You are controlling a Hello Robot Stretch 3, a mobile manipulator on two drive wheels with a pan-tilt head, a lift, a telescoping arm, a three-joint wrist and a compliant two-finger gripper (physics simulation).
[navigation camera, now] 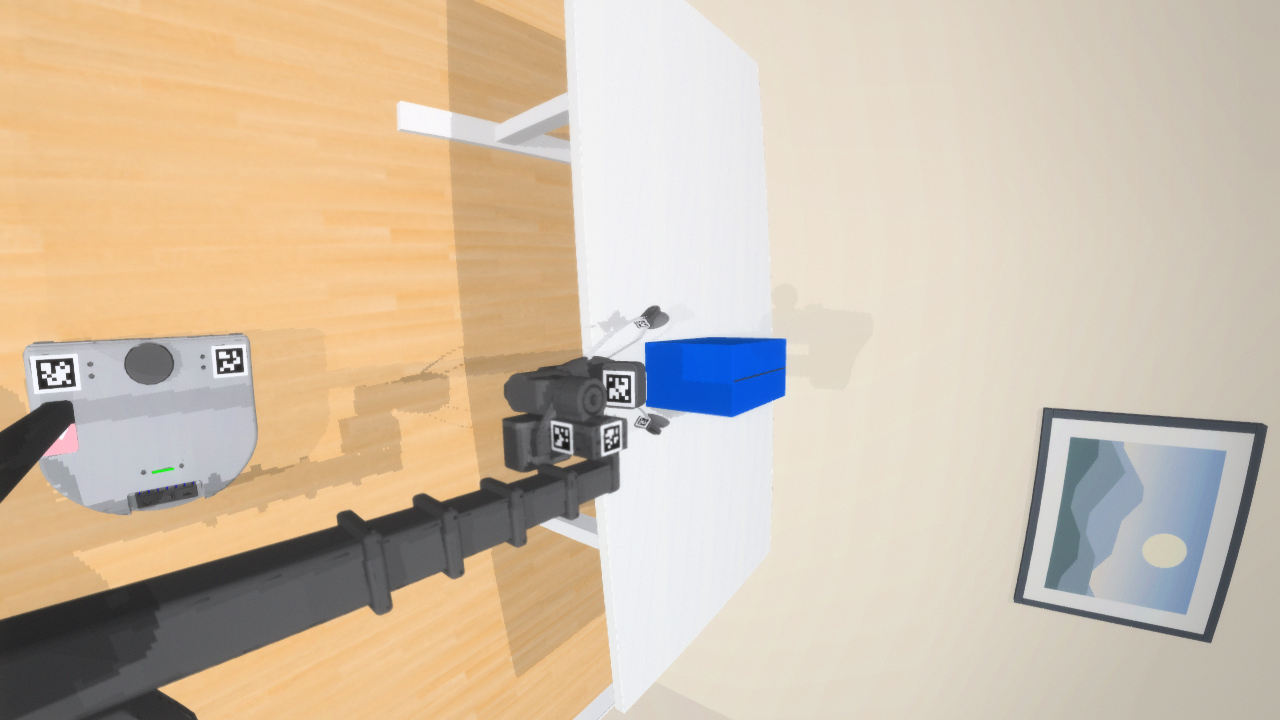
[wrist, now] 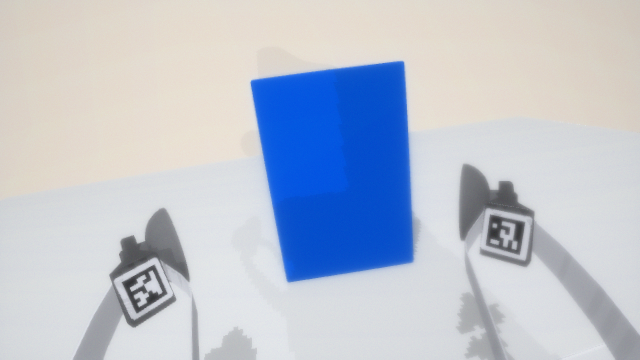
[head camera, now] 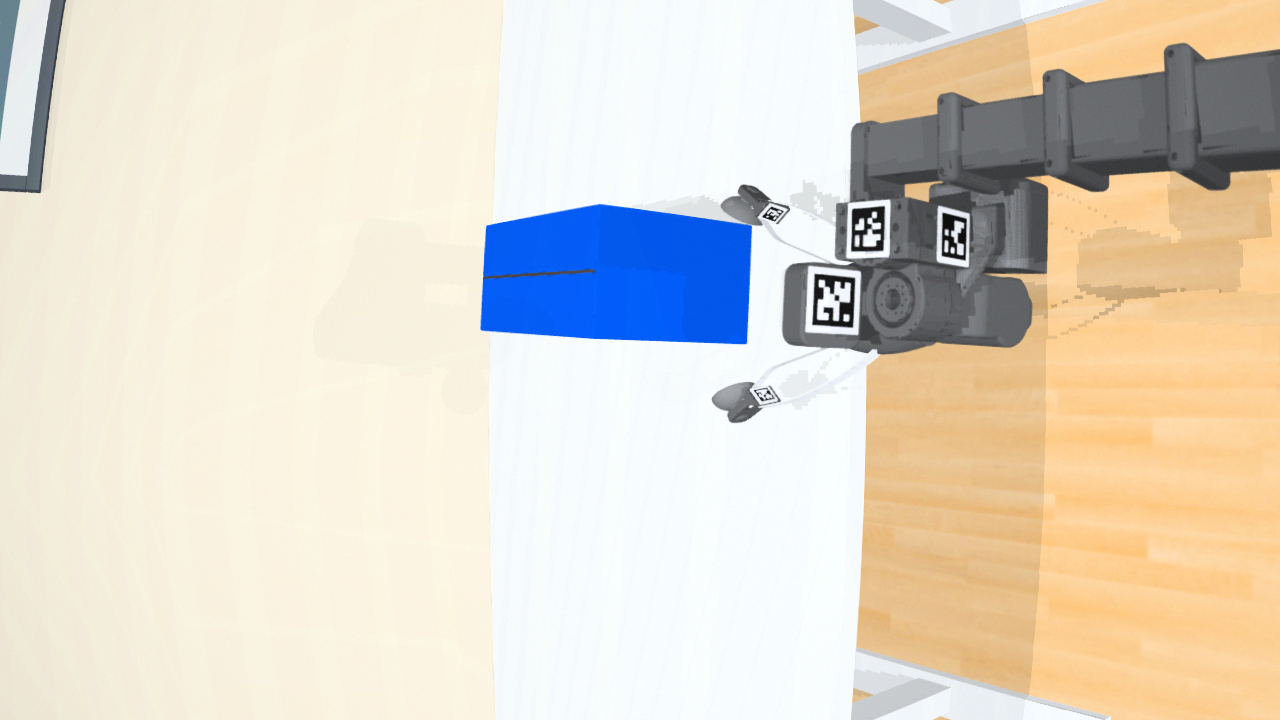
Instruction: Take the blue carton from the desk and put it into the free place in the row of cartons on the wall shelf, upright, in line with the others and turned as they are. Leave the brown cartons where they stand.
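Pixels of known places: gripper, between the fingertips: (navigation camera: 663, 369) (wrist: 319, 212) (head camera: 726, 302); robot's base, origin of its link: (navigation camera: 150, 361).
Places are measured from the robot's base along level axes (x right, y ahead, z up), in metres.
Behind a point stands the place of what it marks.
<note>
The blue carton (head camera: 673, 284) @(x 0.701, y -0.039, z 0.816 m) (navigation camera: 689, 377) @(x 0.701, y -0.044, z 0.817 m) (wrist: 340, 170) @(x 0.701, y -0.046, z 0.820 m) stands upright on the white desk (head camera: 671, 537) @(x 0.810, y 0.237, z 0.720 m) (navigation camera: 671, 197) @(x 0.795, y 0.301, z 0.720 m) (wrist: 65, 235) @(x 0.906, y 0.377, z 0.720 m). A dark line runs along its top, seen in the head and navigation views. In the wrist view its front face is turned slightly and leans a little in the picture. My gripper (head camera: 739, 302) @(x 0.613, y -0.022, z 0.823 m) (navigation camera: 656, 370) @(x 0.613, y -0.022, z 0.823 m) (wrist: 319, 212) @(x 0.613, y -0.022, z 0.823 m) is open and empty, at the carton's near side. Its fingertips stand wide apart, one to each side of the carton in the wrist view, with a gap on both sides. The wall shelf and the brown cartons do not show.
The wall (head camera: 250, 501) @(x 1.351, y 0.291, z 1.106 m) (navigation camera: 939, 179) @(x 1.342, y 0.414, z 1.183 m) (wrist: 125, 75) @(x 1.341, y 0.427, z 0.984 m) rises behind the desk. A framed picture (navigation camera: 1029, 501) @(x 1.408, y -0.409, z 1.435 m) hangs on it. My telescoped arm (head camera: 1118, 111) @(x 0.204, y -0.106, z 0.936 m) (navigation camera: 295, 573) @(x 0.065, y -0.086, z 0.941 m) reaches over the desk's front edge. My base (navigation camera: 147, 411) @(x -0.011, y -0.080, z 0.160 m) stands on the wooden floor, and white desk legs (navigation camera: 447, 123) show below the top.
</note>
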